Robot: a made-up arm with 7 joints. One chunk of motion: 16 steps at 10 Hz.
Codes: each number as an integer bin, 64 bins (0 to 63) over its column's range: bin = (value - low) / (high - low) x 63, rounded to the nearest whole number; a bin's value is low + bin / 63 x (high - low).
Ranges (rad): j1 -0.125..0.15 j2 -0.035..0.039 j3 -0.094..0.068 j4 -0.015..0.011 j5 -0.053..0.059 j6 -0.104..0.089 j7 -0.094..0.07
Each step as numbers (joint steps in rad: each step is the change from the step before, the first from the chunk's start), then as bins.
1 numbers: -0.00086 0.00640 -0.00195 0.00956 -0.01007 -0.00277 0.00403
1 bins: 28 35 36 60 24 33 38
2 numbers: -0.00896 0.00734 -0.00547 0.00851 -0.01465 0.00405 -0.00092
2 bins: 27 36 34 57 22 35 36
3 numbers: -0.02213 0.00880 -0.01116 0.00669 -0.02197 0.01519 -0.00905
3 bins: 24 37 32 53 17 39 33
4 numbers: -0.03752 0.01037 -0.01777 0.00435 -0.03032 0.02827 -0.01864
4 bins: 20 39 30 47 13 43 29
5 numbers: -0.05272 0.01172 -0.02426 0.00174 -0.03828 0.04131 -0.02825
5 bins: 17 40 27 41 8 47 25
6 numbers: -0.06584 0.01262 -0.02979 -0.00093 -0.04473 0.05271 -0.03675
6 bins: 14 41 25 34 5 51 22
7 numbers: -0.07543 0.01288 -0.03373 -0.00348 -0.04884 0.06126 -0.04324
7 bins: 11 41 23 28 2 54 19
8 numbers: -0.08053 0.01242 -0.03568 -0.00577 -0.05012 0.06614 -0.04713
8 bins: 10 40 23 22 2 56 18
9 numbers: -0.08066 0.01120 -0.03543 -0.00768 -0.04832 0.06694 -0.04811
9 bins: 10 39 23 18 3 56 18
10 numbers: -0.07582 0.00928 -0.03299 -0.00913 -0.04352 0.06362 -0.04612
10 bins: 11 38 24 14 5 55 18
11 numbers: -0.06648 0.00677 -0.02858 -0.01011 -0.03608 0.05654 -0.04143
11 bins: 13 36 25 12 10 52 20
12 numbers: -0.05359 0.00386 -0.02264 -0.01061 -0.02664 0.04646 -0.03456
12 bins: 16 33 28 11 15 49 23
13 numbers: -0.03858 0.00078 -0.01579 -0.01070 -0.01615 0.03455 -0.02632
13 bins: 20 30 30 10 21 45 26
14 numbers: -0.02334 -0.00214 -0.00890 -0.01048 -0.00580 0.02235 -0.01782
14 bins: 23 28 33 11 27 41 29
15 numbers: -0.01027 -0.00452 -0.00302 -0.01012 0.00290 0.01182 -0.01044
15 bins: 26 26 35 12 31 38 32
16 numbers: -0.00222 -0.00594 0.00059 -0.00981 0.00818 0.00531 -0.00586
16 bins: 28 25 37 13 34 36 34
